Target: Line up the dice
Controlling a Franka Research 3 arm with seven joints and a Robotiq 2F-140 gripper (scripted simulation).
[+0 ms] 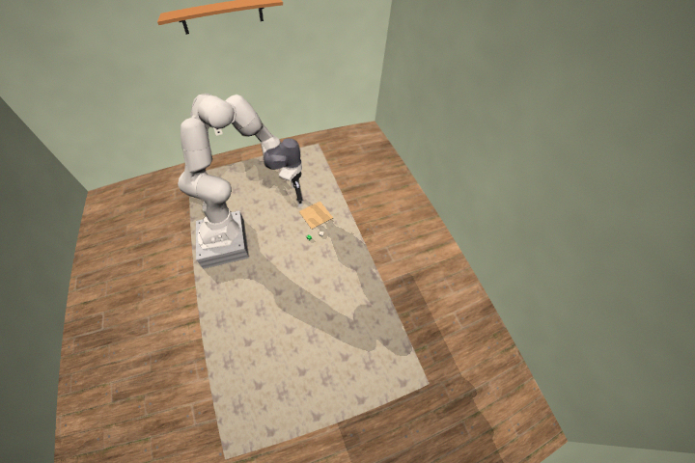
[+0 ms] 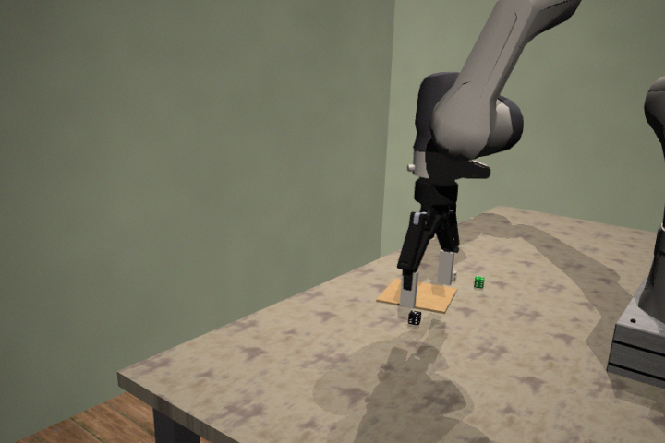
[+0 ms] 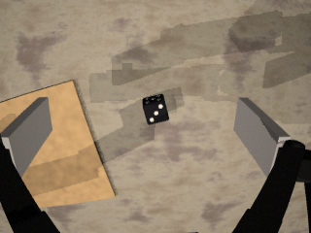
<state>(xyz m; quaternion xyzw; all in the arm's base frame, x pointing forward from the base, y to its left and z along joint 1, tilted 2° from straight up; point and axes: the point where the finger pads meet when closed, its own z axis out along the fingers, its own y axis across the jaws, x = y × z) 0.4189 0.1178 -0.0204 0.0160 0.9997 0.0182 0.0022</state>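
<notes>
Now: hand 6 cm above the black die, 1 cm to the right of it and 1 cm short of it. Also, from my hand: tan mat 12 cm to the right, 7 cm ahead, 6 cm below; then green die 25 cm to the right, 6 cm below, 1 cm behind; then white die 26 cm to the right, 6 cm below, 5 cm ahead.
</notes>
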